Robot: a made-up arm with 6 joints.
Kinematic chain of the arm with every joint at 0, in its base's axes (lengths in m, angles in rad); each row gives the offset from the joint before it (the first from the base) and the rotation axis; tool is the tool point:
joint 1: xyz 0 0 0.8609 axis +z
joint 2: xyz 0.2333 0 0 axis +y
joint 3: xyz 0 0 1.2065 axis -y
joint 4: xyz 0 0 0.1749 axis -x
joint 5: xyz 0.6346 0 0 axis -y
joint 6: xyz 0.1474 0 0 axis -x
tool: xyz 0 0 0
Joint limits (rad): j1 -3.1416..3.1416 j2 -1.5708..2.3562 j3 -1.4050..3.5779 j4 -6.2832..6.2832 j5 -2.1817..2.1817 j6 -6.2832..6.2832
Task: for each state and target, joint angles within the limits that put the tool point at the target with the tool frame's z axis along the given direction. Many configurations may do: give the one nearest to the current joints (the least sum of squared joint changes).
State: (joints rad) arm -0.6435 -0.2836 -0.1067 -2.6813 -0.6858 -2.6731
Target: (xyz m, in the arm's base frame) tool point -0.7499 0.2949 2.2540 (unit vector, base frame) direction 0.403 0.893 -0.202
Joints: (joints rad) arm -0.3385 -1.0593 0.2346 -2.3955 -0.2956 -2.1998
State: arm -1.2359 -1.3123 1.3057 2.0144 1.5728 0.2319
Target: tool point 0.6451 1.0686 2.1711 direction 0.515 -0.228 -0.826
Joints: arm -2.0357 -0.8535 1.2711 1.2105 0.7859 -0.2319
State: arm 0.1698 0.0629 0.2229 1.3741 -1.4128 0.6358
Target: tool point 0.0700 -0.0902 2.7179 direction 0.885 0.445 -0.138
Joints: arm 0.2158 -0.3555 0.6451 1.7491 -0.7905 0.9698
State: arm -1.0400 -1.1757 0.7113 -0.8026 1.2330 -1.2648
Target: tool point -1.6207 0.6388 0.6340 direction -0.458 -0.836 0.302
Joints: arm -0.3792 -1.5708 1.5425 -0.0876 0.5256 -1.8216
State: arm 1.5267 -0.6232 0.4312 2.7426 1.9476 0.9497
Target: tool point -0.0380 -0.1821 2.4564 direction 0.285 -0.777 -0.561
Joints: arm 1.3283 -0.5099 0.6798 3.1939 2.0501 0.5064
